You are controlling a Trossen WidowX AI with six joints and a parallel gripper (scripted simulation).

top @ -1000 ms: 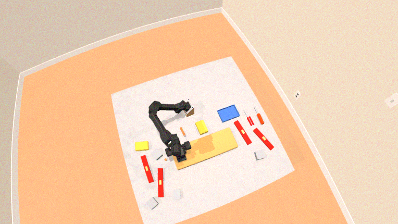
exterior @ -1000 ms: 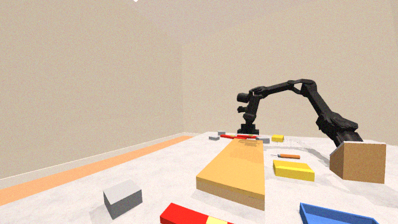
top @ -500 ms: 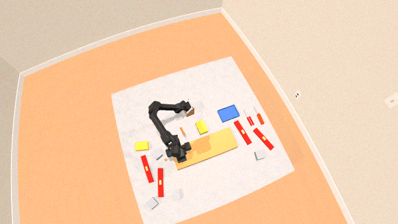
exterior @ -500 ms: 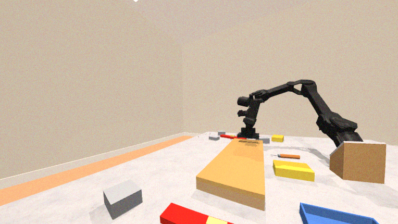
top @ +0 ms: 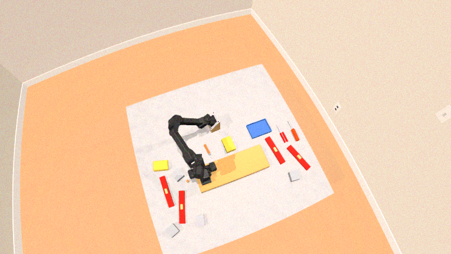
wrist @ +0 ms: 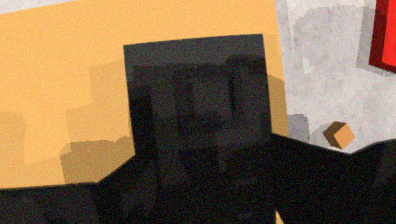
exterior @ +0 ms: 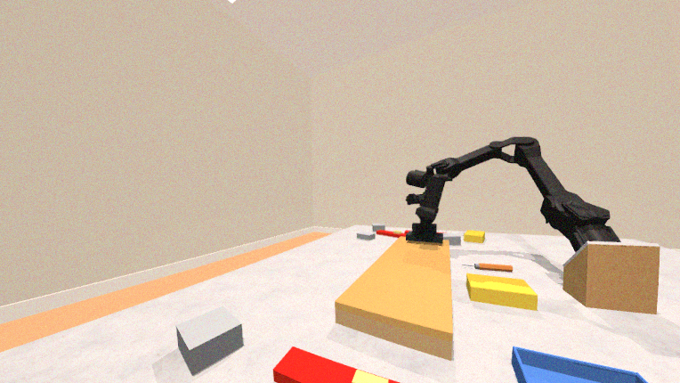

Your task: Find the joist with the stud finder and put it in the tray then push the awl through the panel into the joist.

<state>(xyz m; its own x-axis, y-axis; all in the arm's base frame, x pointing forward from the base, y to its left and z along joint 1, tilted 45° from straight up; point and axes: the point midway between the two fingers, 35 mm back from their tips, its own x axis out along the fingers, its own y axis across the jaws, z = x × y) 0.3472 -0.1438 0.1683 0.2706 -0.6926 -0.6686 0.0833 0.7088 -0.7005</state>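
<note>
Now: the small orange cube 120 mm to the right of my gripper tip, 70 mm below it and 30 mm behind it. Round my gripper tip: stud finder 20 mm above, 10 mm ahead; indicator square 30 mm above, 20 mm ahead; awl 160 mm behind, 100 mm to the left, 70 mm below.
</note>
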